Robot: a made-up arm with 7 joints.
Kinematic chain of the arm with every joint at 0, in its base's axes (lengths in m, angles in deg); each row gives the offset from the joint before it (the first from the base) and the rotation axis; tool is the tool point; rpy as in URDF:
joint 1: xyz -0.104 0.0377 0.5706 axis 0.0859 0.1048 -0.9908
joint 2: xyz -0.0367 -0.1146 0 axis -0.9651 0.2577 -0.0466
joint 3: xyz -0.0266 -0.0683 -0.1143 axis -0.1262 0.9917 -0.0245
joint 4: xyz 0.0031 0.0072 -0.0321 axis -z
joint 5: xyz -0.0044 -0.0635 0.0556 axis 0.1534 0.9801 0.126
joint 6: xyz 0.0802 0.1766 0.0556 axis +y
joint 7: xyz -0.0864 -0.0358 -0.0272 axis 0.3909 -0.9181 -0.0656
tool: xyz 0.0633 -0.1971 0.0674 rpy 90 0 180
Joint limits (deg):
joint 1: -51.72..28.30
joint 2: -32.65..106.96
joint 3: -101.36..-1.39
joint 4: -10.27..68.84
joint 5: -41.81..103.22
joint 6: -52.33..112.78
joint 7: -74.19..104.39
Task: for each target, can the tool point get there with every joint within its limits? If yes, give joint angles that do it. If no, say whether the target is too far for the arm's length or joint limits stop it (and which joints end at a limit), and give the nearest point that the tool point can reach.
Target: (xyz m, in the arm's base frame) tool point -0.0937 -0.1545 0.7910
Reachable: yes | joints -16.28 78.36 -14.25 42.10 9.74 50.05 -15.86
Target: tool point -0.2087 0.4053 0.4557
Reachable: no: joint limits stop it (at a limit: joint 1, joint 2, joint 4, joint 5, joint 7) | nearest point -0.2643 0.1310 0.3389 | short by 0.303 m
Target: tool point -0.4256 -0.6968 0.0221
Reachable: no: too far | nearest point -0.2643 -0.3242 0.3502 | short by 0.522 m
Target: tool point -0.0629 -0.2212 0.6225
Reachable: yes | joints -13.09 24.52 -76.51 0.29 29.10 79.85 -44.84
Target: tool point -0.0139 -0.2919 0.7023
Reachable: yes | joints -25.71 55.46 -33.31 45.59 57.22 29.37 -4.21
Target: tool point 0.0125 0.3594 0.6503
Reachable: no: joint limits stop it (at a limit: joint 1, joint 2, joint 3, joint 4, joint 6) | nearest point -0.0084 0.0866 0.7241 | short by 0.283 m
